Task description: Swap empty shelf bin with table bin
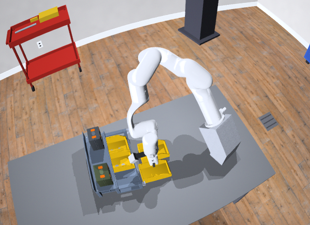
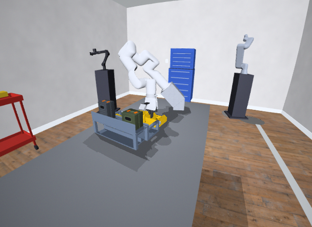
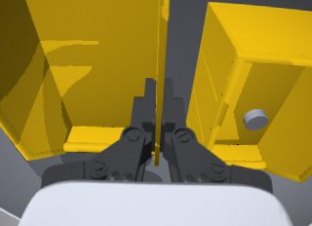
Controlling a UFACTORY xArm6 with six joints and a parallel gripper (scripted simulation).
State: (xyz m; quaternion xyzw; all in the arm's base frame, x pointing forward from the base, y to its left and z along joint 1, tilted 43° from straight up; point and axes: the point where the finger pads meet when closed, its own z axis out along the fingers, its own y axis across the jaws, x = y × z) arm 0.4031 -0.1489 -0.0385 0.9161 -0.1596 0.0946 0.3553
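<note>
Now: hand 90 mm to the left of the shelf lip, 60 mm short of it and 50 mm above it. From my hand the other things lie so: olive box: 280 mm ahead, 90 mm above, 60 mm to the right; then dark grey box: 270 mm to the right, 200 mm ahead, 100 mm above.
</note>
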